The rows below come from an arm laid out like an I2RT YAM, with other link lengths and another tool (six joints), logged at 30 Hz.
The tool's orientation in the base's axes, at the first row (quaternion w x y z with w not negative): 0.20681 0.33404 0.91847 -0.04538
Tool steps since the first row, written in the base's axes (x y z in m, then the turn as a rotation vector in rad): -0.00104 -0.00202 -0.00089 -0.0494 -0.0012 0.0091; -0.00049 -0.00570 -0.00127 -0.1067 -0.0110 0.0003; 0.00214 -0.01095 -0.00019 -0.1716 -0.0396 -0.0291; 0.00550 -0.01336 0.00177 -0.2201 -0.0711 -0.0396; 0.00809 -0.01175 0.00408 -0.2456 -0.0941 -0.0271; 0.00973 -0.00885 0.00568 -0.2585 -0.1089 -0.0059; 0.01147 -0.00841 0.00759 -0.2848 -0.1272 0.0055; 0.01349 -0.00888 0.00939 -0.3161 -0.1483 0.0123
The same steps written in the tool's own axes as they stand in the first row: -0.00012 -0.00227 0.00089 0.0297 -0.0317 -0.0253; -0.00253 -0.00478 0.00225 0.0671 -0.0760 -0.0351; -0.00791 -0.00712 0.00335 0.1070 -0.1407 -0.0247; -0.01248 -0.00675 0.00327 0.1261 -0.1963 -0.0251; -0.01426 -0.00374 0.00172 0.1249 -0.2295 -0.0403; -0.01432 -0.00037 0.00019 0.1163 -0.2479 -0.0609; -0.01605 0.00117 -0.00104 0.1190 -0.2781 -0.0764; -0.01846 0.00218 -0.00187 0.1253 -0.3138 -0.0888
